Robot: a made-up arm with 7 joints.
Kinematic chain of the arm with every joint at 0, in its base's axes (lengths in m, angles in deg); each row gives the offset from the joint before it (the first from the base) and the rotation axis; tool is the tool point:
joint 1: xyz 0 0 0.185 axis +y
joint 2: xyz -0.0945 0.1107 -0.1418 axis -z
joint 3: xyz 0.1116 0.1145 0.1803 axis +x
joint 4: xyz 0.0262 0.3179 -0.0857 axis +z
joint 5: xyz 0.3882 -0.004 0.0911 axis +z
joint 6: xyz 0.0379 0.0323 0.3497 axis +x
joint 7: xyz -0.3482 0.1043 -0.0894 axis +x
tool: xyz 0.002 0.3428 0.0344
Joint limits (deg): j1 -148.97..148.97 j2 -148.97..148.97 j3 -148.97..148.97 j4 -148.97..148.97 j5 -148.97..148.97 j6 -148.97..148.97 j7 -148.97..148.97
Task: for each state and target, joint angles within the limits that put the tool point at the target. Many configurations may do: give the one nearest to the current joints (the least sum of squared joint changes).
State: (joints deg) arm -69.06 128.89 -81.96 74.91 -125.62 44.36 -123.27
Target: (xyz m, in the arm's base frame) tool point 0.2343 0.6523 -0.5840
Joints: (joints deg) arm -51.14 143.95 -137.34 90.58 -119.83 35.48 -124.87
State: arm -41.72 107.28 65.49 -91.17 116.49 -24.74 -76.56
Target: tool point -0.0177 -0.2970 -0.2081
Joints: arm -36.41 109.77 64.21 -58.73 133.52 -46.17 -90.78
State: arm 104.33 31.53 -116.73 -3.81 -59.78 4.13 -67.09
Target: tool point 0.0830 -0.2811 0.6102
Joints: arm 130.74 66.97 -143.90 14.66 -40.05 -22.20 -83.77
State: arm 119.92 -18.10 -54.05 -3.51 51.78 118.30 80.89
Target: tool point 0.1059 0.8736 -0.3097
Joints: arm 116.66 -21.36 -51.19 11.09 70.46 109.34 62.14
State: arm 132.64 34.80 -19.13 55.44 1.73 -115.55 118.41
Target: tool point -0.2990 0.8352 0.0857
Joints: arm 141.73 29.11 -38.59 51.08 -16.03 -115.97 114.83
